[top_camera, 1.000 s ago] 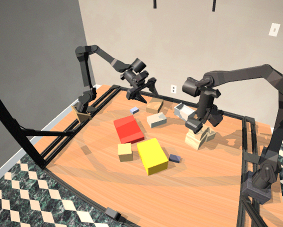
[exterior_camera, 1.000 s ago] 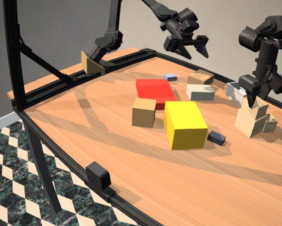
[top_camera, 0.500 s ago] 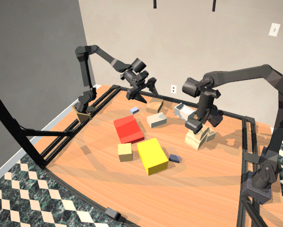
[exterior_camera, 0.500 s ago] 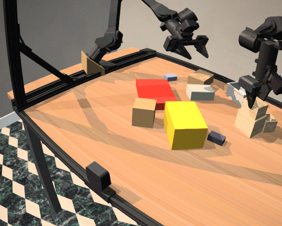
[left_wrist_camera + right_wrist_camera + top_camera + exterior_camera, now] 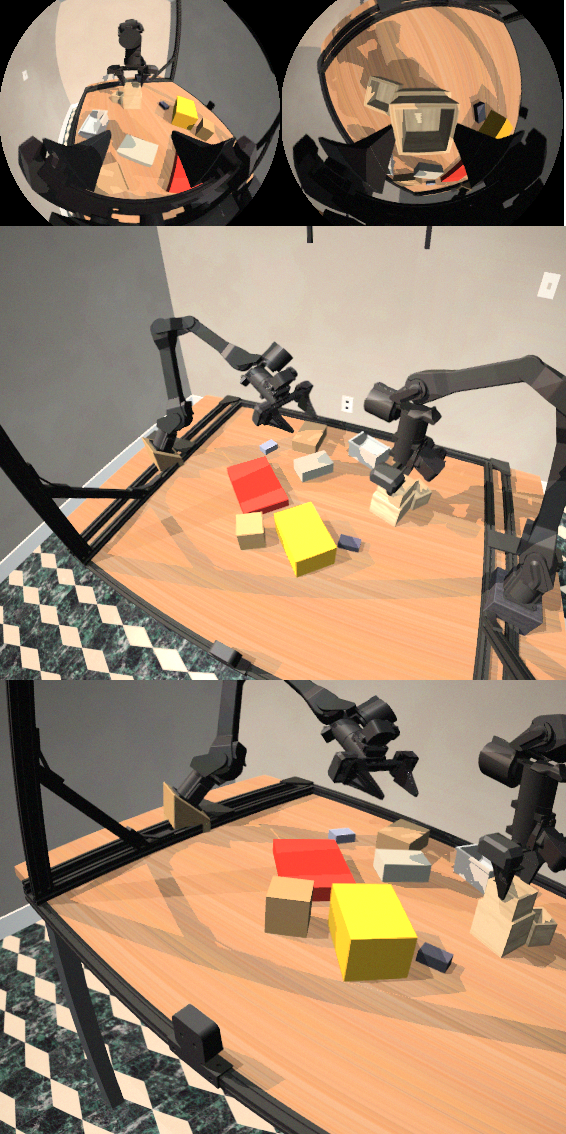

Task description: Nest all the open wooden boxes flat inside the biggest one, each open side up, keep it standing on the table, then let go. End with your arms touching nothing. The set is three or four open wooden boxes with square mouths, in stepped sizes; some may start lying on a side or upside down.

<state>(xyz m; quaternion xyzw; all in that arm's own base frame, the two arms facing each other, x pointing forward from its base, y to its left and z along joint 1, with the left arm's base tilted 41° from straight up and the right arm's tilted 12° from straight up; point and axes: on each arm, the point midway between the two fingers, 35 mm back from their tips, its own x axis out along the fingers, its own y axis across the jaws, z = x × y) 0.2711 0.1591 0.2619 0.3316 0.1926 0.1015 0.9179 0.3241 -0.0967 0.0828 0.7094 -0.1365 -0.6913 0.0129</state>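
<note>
Right now my right hand is 6 cm above the middle-sized wooden box. From my right hand the other things lie so: biggest wooden box (10 cm below); dark block (14 cm behind, 5 cm to the left, 11 cm below); smallest wooden box (6 cm ahead, 5 cm to the right, 10 cm below).
</note>
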